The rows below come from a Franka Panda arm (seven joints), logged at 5 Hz.
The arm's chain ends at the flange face. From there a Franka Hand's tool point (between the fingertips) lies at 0.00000 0.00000 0.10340 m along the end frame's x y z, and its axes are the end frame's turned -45 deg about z.
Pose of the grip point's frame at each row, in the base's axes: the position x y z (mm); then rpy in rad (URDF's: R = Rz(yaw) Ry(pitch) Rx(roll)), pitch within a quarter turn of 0, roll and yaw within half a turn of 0:
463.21, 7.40, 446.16, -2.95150, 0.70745, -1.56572
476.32, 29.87, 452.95, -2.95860, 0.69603, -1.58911
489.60, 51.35, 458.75, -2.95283, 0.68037, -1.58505
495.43, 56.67, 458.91, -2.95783, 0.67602, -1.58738
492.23, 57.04, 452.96, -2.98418, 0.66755, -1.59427
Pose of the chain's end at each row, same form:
444.01, -58.69, 523.33, 2.69433, 0.59570, -2.56091
456.31, -34.97, 530.97, 2.70225, 0.58491, -2.57530
469.29, -12.26, 537.70, 2.72081, 0.57993, -2.56470
475.48, -6.62, 538.21, 2.72252, 0.57427, -2.56296
474.54, -5.78, 533.16, 2.71696, 0.55248, -2.55642

